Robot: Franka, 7 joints.
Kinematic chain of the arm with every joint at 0, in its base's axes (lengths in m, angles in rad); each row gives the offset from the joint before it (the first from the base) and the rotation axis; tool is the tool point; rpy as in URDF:
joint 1: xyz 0 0 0.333 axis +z
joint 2: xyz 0 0 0 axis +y
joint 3: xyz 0 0 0.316 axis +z
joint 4: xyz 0.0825 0 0 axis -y
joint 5: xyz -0.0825 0 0.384 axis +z
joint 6: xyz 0 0 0 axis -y
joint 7: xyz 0.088 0 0 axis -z
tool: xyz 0 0 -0.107 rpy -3.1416 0 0
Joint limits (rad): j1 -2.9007..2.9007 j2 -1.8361..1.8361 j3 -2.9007..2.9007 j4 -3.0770..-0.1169 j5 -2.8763..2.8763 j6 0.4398..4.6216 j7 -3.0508..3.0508
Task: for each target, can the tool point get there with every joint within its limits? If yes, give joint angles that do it. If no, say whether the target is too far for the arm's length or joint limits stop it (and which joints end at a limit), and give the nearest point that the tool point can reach.
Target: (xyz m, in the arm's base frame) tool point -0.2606 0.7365 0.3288
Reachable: yes | joints 2.0143 0.8860 -0.2744 -1.0441 0.8803 1.8967 2.0737
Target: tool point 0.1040 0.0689 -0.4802
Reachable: no: joint limits stop it (at a limit: joint 2) | nearest point 0.1313 0.0870 -0.3457 | short by 0.138 m
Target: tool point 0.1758 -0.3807 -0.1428
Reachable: yes | joints -1.4249 1.2081 0.2167 -1.9292 -1.2900 2.3741 -1.7325
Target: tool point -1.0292 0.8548 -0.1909
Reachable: no: too far | nearest point -0.6145 0.5104 0.0202 | short by 0.579 m
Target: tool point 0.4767 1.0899 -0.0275
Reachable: no: too far | nearest point 0.3290 0.7522 0.0842 | short by 0.385 m
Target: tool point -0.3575 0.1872 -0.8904
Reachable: no: too far | nearest point -0.3040 0.1592 -0.3574 | short by 0.536 m
